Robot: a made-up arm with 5 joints. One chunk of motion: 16 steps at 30 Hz.
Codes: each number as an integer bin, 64 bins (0 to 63) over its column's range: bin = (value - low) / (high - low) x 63, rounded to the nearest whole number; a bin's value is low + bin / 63 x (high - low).
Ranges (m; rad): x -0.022..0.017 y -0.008..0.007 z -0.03..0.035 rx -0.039..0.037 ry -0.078..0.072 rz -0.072..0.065
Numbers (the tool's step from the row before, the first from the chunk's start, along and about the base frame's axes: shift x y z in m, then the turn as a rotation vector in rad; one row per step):
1: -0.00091 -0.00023 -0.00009 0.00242 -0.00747 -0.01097
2: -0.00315 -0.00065 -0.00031 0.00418 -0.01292 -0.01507
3: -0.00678 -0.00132 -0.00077 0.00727 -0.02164 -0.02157
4: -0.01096 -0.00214 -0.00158 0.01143 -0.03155 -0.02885
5: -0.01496 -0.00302 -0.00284 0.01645 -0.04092 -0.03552
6: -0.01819 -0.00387 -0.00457 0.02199 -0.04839 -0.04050
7: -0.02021 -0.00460 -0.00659 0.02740 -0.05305 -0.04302
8: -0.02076 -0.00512 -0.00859 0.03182 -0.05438 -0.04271
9: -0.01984 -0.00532 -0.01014 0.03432 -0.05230 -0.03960
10: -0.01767 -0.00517 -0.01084 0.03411 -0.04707 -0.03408
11: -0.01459 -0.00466 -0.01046 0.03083 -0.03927 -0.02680
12: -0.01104 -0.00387 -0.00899 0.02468 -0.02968 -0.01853
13: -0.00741 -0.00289 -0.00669 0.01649 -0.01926 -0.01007
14: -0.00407 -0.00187 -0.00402 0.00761 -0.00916 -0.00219
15: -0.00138 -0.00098 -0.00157 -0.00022 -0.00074 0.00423
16: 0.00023 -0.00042 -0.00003 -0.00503 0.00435 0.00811
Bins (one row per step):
1: 34 33 29 34 30 28
2: 30 31 29 36 27 26
3: 25 28 28 38 24 23
4: 18 25 28 42 20 20
5: 11 21 26 46 16 17
6: 6 17 25 51 12 14
7: 3 14 23 55 10 13
8: 2 12 21 59 10 13
9: 3 11 19 61 11 15
10: 7 12 19 61 13 17
11: 12 14 19 58 16 21
12: 18 17 20 53 20 25
13: 24 21 23 46 25 28
14: 29 26 25 39 29 32
15: 33 29 28 32 32 35
16: 36 32 29 28 35 37

